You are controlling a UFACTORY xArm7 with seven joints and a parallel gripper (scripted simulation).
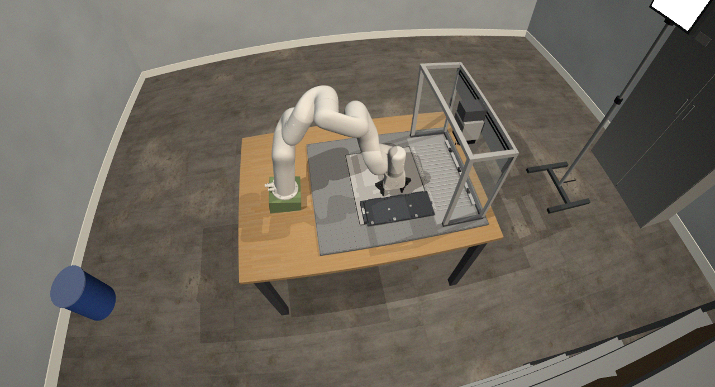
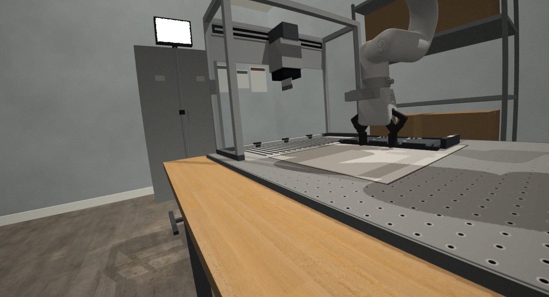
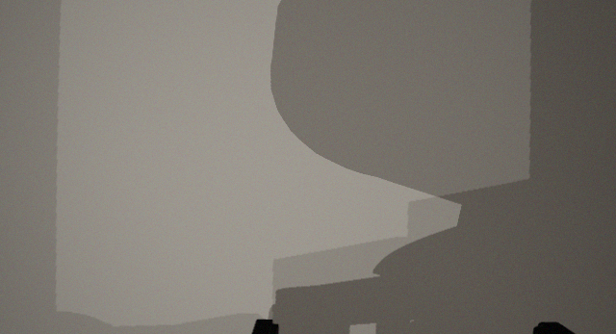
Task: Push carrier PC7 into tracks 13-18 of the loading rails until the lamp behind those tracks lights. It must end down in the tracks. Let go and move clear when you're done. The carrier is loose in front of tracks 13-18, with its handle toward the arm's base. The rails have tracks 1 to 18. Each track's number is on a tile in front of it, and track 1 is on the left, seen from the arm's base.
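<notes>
Right now the carrier PC7 is 90 mm to the right of my hand. Round my hand: dark pipetting head (340 mm ahead, 40 mm to the left, 330 mm above).
</notes>
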